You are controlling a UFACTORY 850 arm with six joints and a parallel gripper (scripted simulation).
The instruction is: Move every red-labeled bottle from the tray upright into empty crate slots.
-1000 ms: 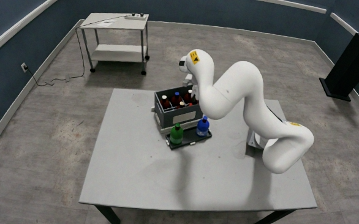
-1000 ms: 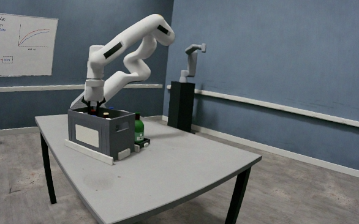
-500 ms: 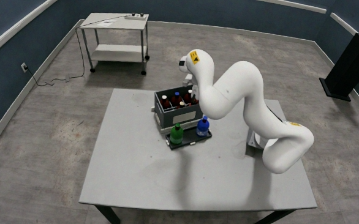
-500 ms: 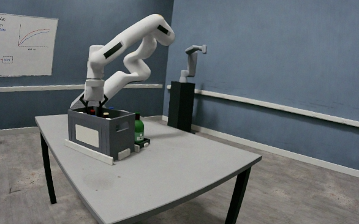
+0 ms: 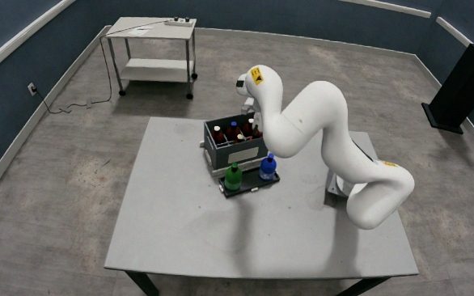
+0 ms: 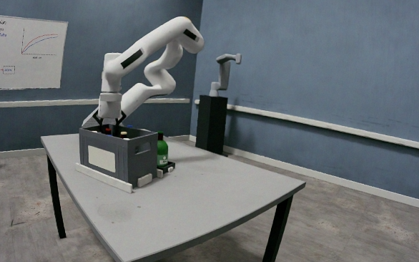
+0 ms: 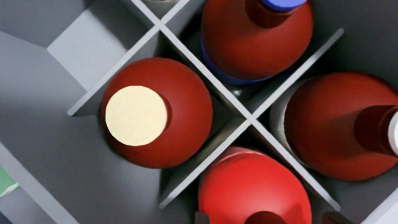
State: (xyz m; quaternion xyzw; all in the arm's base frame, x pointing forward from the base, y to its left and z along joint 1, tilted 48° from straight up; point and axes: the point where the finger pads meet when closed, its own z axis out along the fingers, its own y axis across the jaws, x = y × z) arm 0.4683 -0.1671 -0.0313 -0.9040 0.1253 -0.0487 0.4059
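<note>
Right now my hand is 70 mm above the red-labeled bottle. The rest, counted from my hand: grey crate 100 mm ahead, 10 mm to the left, 80 mm below; black tray 10 mm behind, 170 mm to the left, 150 mm below; blue bottle 80 mm behind, 120 mm to the left, 70 mm below.
</note>
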